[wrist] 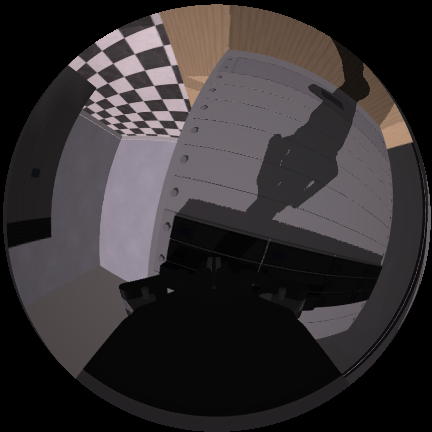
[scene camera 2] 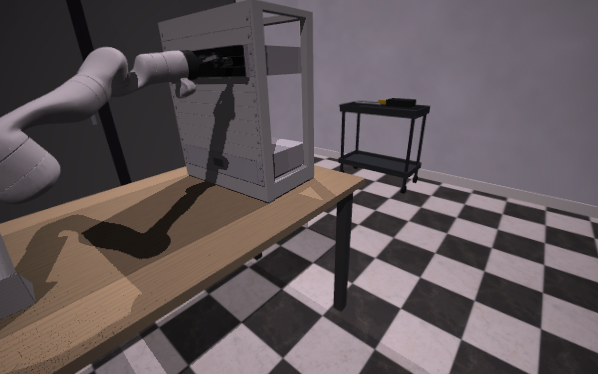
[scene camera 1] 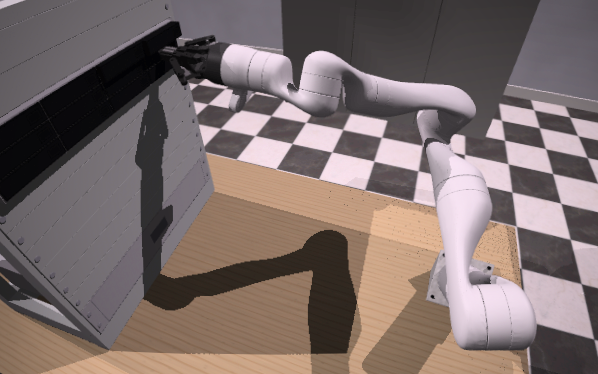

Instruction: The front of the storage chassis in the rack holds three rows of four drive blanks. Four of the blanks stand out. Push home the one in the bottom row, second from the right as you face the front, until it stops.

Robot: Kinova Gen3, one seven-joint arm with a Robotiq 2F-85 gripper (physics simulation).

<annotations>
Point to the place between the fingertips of my gripper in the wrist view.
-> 213, 264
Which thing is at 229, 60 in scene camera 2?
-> My gripper.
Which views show the grey rack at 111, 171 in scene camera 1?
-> The wrist view, scene camera 2 and scene camera 1: all of them.
</annotations>
